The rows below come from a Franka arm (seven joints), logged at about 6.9 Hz.
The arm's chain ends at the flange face. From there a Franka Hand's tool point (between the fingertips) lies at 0.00 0.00 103.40 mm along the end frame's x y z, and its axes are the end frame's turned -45 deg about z.
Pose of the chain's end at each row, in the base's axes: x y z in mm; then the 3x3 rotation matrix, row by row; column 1 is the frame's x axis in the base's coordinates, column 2 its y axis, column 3 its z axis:
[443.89 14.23 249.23], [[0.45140 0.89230 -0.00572], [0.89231 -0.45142 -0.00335], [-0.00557 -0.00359 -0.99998]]
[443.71 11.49 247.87], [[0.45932 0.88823 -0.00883], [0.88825 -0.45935 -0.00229], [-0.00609 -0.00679 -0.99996]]
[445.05 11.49 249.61], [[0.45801 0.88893 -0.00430], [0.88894 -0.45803 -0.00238], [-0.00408 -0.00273 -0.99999]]
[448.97 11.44 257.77], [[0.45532 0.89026 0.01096], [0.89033 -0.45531 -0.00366], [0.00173 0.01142 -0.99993]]
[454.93 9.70 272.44], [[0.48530 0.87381 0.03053], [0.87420 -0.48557 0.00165], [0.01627 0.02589 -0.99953]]
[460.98 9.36 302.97], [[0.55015 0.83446 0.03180], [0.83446 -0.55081 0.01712], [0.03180 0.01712 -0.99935]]
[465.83 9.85 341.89], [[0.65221 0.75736 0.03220], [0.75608 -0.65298 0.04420], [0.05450 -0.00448 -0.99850]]
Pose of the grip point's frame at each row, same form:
[443.30 13.88 145.83], [[-0.31176 0.95014 -0.00572], [0.95016 0.31176 -0.00335], [-0.00140 -0.00648 -0.99998]]
[442.80 11.25 144.47], [[-0.30329 0.95286 -0.00883], [0.95290 0.30328 -0.00229], [0.00049 -0.00911 -0.99996]]
[444.61 11.24 146.21], [[-0.30471 0.95243 -0.00430], [0.95245 0.30470 -0.00238], [-0.00095 -0.00482 -0.99999]]
[450.10 11.06 154.38], [[-0.30755 0.95147 0.01096], [0.95151 0.30761 -0.00366], [-0.00685 0.00930 -0.99993]]
[458.09 9.87 169.09], [[-0.27472 0.96104 0.03053], [0.96150 0.27480 0.00165], [-0.00680 0.02981 -0.99953]]
[464.27 11.13 199.64], [[-0.20104 0.97907 0.03180], [0.97953 0.20057 0.01712], [0.01038 0.03459 -0.99935]]
[469.16 14.42 238.65], [[-0.07435 0.99672 0.03220], [0.99636 0.07290 0.04420], [0.04171 0.03537 -0.99850]]

